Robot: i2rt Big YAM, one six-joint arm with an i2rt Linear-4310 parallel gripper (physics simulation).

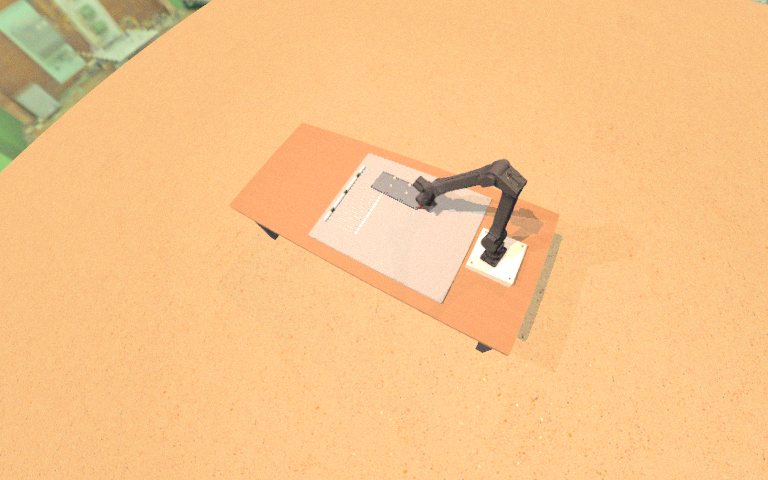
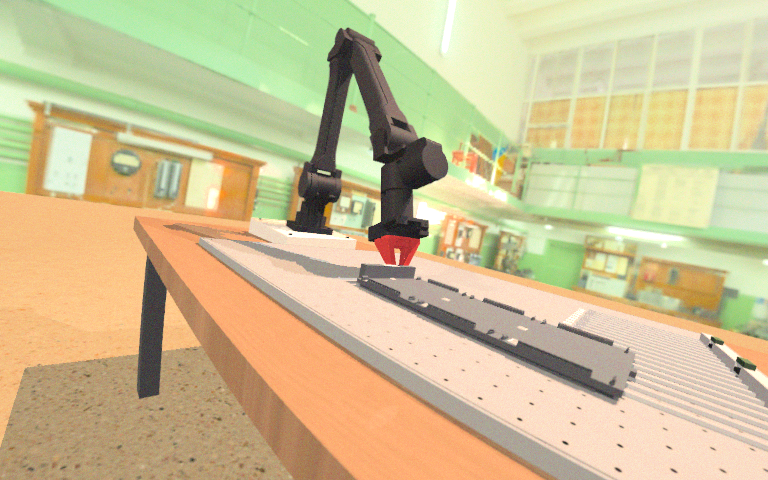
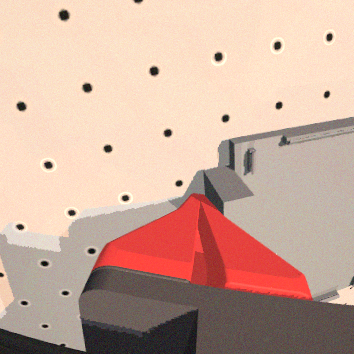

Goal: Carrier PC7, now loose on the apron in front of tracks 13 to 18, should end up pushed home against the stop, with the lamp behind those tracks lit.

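Pixels of known places: gripper, fingertip midpoint: (image 1: 421, 207) (image 2: 397, 282) (image 3: 195, 204); arm's base at its link origin: (image 1: 493, 254) (image 2: 309, 230).
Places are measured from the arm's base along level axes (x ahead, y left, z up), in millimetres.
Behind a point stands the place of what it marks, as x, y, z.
Note:
Carrier PC7, a long dark grey plate (image 1: 398, 191) @(615, -20, -17) (image 2: 481, 319) @(642, -59, -18) (image 3: 295, 210) @(499, -23, -18), lies flat on the pale perforated board. Its far end reaches past the start of the ribbed tracks (image 1: 356, 210) (image 2: 651, 335), with a gap to the white end rail (image 1: 339, 199) @(851, 222, -13). Small dark green lamps (image 1: 346, 191) @(860, 156, -17) (image 2: 745, 363) @(861, 148, -8) along the rail look unlit; I cannot tell which belongs to tracks 13 to 18. My red-fingered gripper (image 2: 399, 264) (image 3: 195, 204) @(450, -19, -29) is shut and empty, pointing down, tips at the carrier's raised end block (image 2: 386, 271) @(470, -64, -7) (image 3: 225, 182) @(456, 3, -10). Contact is unclear.
The perforated board (image 1: 407, 249) @(355, 224, -28) (image 2: 362, 333) @(624, -201, -28) lies on the orange-brown table (image 1: 288, 164) @(1362, 219, -41) (image 2: 294, 407) @(680, -279, -41). The arm's white base plate (image 1: 512, 261) @(-92, -21, 6) (image 2: 277, 230) @(54, -109, -8) stands behind the board's near edge. The arm casts a shadow across the board.

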